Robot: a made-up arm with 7 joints.
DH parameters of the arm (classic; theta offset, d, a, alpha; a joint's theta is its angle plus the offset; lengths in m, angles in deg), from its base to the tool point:
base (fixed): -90 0.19 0 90
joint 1: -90 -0.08 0.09 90
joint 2: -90 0.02 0.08 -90
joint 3: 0 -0.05 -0.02 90
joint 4: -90 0.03 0.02 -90
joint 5: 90 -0.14 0.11 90
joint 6: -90 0.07 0.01 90
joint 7: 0 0.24 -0.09 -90
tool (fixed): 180 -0.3 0 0
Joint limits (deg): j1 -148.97..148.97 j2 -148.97..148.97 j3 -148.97..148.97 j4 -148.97..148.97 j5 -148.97..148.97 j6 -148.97..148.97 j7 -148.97..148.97
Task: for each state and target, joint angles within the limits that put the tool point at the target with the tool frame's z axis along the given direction. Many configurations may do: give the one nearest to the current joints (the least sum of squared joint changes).
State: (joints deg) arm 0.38 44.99 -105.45 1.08 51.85 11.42 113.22
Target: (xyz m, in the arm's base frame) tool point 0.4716 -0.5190 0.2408 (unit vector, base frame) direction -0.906 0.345 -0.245
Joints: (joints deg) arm 28.09 35.43 -105.95 -18.18 9.81 47.92 144.36
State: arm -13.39 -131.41 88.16 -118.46 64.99 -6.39 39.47
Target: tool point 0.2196 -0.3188 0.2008 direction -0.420 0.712 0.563
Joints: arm -46.94 -126.60 112.25 -99.08 39.35 32.36 40.84
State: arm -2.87 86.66 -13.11 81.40 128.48 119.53 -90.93
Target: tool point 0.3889 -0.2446 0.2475 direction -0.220 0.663 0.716
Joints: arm -33.62 66.35 7.32 72.77 148.97 88.92 -95.54
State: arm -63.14 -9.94 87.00 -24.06 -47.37 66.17 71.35
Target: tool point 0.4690 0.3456 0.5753 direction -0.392 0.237 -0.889
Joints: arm -46.49 28.79 122.99 -22.04 -79.88 88.35 83.21
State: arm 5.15 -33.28 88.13 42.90 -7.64 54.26 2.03
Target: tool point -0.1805 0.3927 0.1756 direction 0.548 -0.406 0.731
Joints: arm 5.74 -37.39 77.99 49.55 -16.82 63.85 35.51
